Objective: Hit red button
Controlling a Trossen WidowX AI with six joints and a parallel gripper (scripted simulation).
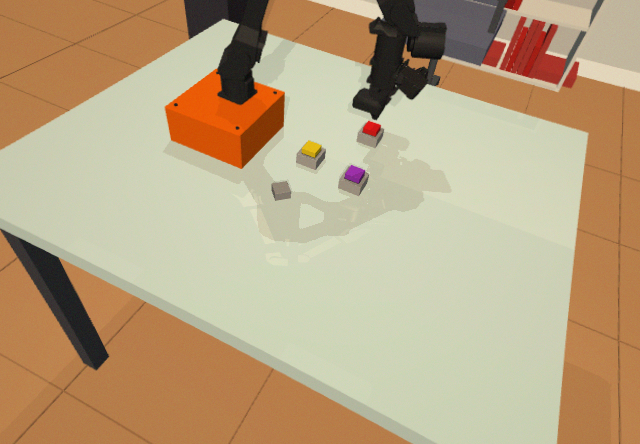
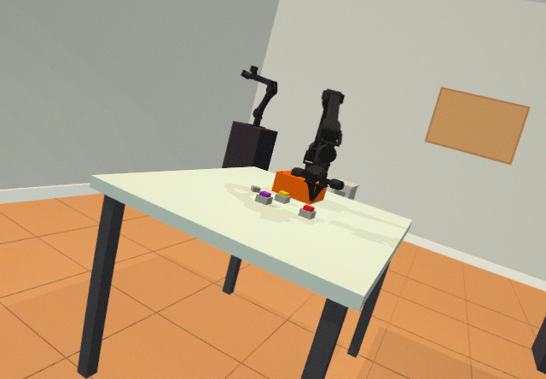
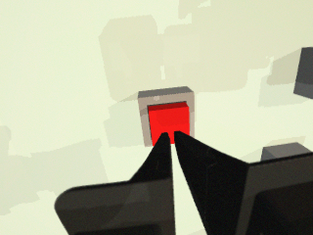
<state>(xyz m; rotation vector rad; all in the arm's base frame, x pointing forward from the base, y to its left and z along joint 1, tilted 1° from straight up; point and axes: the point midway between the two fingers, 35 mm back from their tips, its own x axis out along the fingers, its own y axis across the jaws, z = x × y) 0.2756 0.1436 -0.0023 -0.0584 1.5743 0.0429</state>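
Now: gripper tip 3 cm above the red button. Also, from my gripper tip: small grey block: 8 cm behind, 28 cm to the right, 5 cm below; then yellow button: 8 cm behind, 15 cm to the right, 3 cm below; then purple button: 4 cm ahead, 17 cm to the right, 3 cm below.
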